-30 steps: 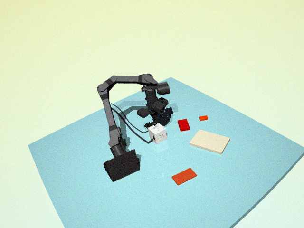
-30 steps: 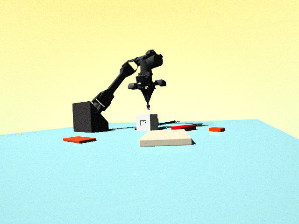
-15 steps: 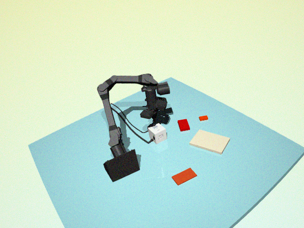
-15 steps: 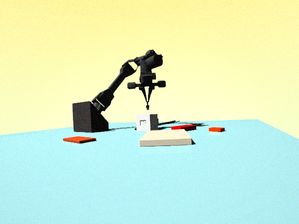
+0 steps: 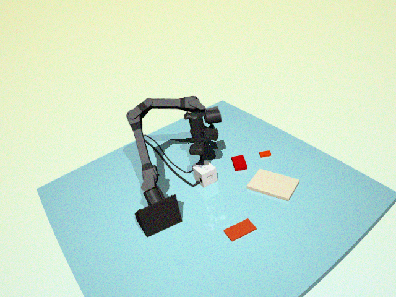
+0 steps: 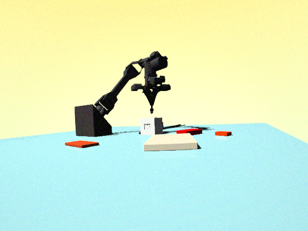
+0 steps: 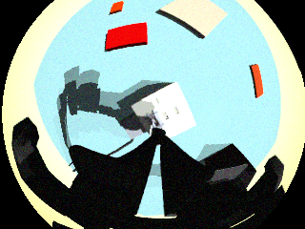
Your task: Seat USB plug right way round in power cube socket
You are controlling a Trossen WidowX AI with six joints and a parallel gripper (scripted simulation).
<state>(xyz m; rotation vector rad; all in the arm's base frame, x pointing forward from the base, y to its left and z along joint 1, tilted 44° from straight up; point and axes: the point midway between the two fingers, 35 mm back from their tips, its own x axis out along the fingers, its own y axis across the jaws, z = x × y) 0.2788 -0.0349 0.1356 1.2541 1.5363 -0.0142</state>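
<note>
Now: gripper tip 2 cm above the USB plug. From my gripper tip the other things lie so: cream slab: 18 cm ahead, 27 cm to the right, 13 cm below; then USB socket: 1 cm to the left, 7 cm below; then red block: 18 cm ahead, 4 cm to the right, 12 cm below.
</note>
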